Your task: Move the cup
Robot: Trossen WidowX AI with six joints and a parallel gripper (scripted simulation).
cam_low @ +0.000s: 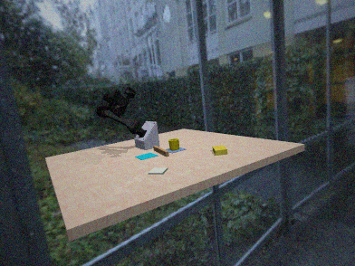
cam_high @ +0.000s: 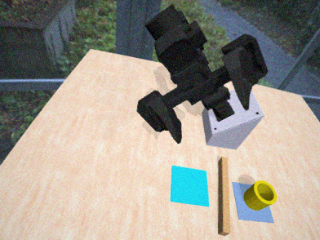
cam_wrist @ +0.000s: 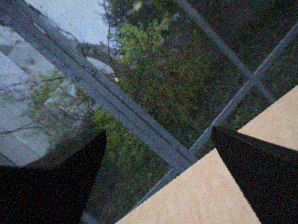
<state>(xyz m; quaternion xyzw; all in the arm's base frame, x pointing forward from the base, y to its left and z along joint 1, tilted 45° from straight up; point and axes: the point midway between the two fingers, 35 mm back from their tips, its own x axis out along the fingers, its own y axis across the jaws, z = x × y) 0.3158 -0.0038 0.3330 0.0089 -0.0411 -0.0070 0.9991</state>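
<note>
My gripper tip is now 340 mm above the yellow cup, 310 mm to the right of it and 50 mm past it. The rest, counted from my gripper tip: cyan pad (380 mm below, 110 mm to the left, 100 mm behind); wooden bar (370 mm below, 210 mm to the left, 70 mm behind); pale flat tile (370 mm below, 230 mm ahead, 20 mm to the right).
</note>
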